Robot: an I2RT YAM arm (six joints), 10 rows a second.
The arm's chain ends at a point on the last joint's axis. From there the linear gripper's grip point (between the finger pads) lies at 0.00 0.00 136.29 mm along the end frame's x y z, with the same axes.
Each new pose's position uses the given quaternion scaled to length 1; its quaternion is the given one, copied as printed.
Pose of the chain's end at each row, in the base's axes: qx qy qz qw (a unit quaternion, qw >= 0); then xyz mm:
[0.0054 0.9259 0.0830 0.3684 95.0 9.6 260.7]
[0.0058 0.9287 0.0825 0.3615 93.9 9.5 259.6]
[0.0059 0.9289 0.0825 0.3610 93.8 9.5 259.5]
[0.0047 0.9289 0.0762 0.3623 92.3 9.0 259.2]
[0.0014 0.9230 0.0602 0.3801 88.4 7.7 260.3]
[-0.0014 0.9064 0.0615 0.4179 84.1 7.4 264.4]
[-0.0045 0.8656 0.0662 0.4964 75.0 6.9 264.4]
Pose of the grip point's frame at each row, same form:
[0.0054 0.9259 0.0830 0.3684 188.1 30.0 163.3]
[0.0058 0.9287 0.0825 0.3615 185.5 29.8 160.8]
[0.0059 0.9289 0.0825 0.3610 185.3 29.8 160.6]
[0.0047 0.9289 0.0762 0.3623 184.1 27.8 160.3]
[0.0014 0.9230 0.0602 0.3801 184.0 22.7 164.4]
[-0.0014 0.9064 0.0615 0.4179 187.3 22.8 176.7]
[-0.0045 0.8656 0.0662 0.4964 192.0 23.1 196.5]

